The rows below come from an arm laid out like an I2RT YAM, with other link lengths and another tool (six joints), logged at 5 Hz.
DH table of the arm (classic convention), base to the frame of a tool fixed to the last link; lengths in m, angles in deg. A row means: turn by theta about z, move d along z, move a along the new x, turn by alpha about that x. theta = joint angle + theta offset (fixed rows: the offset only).
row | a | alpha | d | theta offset
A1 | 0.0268 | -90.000 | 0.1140 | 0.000
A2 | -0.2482 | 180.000 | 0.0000 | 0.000
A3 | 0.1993 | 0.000 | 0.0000 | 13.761
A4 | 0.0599 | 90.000 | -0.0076 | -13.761
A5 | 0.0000 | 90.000 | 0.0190 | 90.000
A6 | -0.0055 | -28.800 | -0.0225 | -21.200
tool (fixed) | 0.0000 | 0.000 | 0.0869 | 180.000
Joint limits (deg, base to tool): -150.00..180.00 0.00..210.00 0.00..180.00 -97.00..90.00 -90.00..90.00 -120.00..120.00
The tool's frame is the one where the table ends.
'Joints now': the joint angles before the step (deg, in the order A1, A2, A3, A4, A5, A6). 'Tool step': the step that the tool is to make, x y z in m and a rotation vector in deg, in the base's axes. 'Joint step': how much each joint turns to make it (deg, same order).
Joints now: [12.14 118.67 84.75 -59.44 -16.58 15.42]
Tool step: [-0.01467 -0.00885 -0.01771 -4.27 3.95 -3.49]
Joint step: [-1.09 0.09 -6.86 2.95 3.15 2.80]
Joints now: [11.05 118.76 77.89 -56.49 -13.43 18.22]
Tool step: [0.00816 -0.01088 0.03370 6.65 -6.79 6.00]
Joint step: [-2.27 -4.57 5.39 -4.57 -4.70 -9.01]
